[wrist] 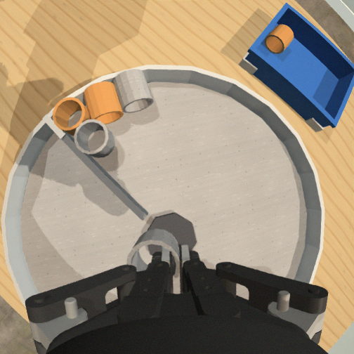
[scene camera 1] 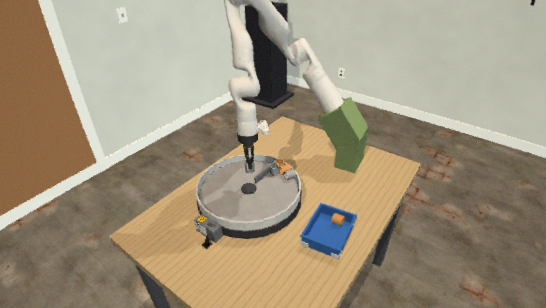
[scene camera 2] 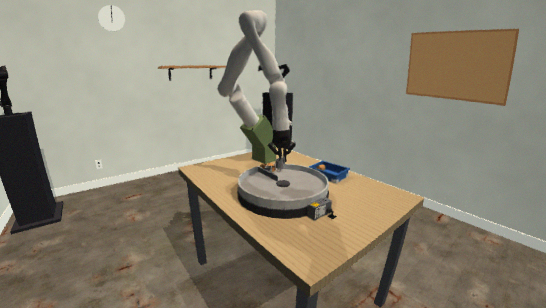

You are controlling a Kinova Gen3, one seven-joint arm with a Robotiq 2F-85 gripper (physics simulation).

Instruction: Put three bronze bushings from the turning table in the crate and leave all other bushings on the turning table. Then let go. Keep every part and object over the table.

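Pixels of known places: gripper, fingertip midpoint: (scene camera 1: 250,168) (scene camera 2: 283,163); arm's base at its link origin: (scene camera 1: 334,107) (scene camera 2: 252,121).
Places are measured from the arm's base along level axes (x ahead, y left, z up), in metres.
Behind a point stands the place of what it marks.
Note:
My gripper (scene camera 1: 249,161) {x 0.438, y -0.139, z -0.116 m} (scene camera 2: 282,157) {x 0.438, y -0.139, z -0.116 m} (wrist: 175,256) is shut on the wall of a grey bushing (scene camera 1: 250,169) (scene camera 2: 280,164) {x 0.443, y -0.160, z -0.116 m} (wrist: 159,235), one finger inside it, over the turning table (scene camera 1: 240,225) {x 0.630, y -0.041, z -0.204 m} (scene camera 2: 280,202) {x 0.597, y -0.294, z -0.199 m} (wrist: 312,210) near its hub. In the wrist view, a bronze bushing (wrist: 60,111) with its opening showing and a bronze bushing on its side (wrist: 101,100) sit by the far rim. A grey bushing on its side (wrist: 132,90) is beside them, and another grey bushing (wrist: 104,145) stands by the blade. One bronze bushing (scene camera 1: 338,219) {x 0.389, y 0.227, z -0.232 m} (scene camera 2: 321,167) {x 0.390, y 0.211, z -0.235 m} (wrist: 281,36) lies in the blue crate (scene camera 1: 320,246) {x 0.531, y 0.227, z -0.240 m} (scene camera 2: 337,175) {x 0.542, y 0.158, z -0.223 m} (wrist: 285,82).
A dark blade (scene camera 1: 264,173) {x 0.348, y -0.138, z -0.199 m} (scene camera 2: 268,173) {x 0.339, y -0.145, z -0.197 m} (wrist: 107,177) reaches from the turning table's rim toward its hub. A grey control box (scene camera 1: 209,229) {x 0.701, y -0.128, z -0.215 m} (scene camera 2: 319,208) {x 0.702, y -0.182, z -0.222 m} is at the rim's outer side. The green arm base (scene camera 1: 347,137) {x 0.058, y 0.100, z -0.091 m} (scene camera 2: 260,140) {x 0.062, y 0.015, z -0.109 m} stands on the wooden table (scene camera 1: 240,270) {x 0.744, y 0.044, z -0.270 m} (scene camera 2: 300,250) {x 0.790, y -0.375, z -0.271 m}.

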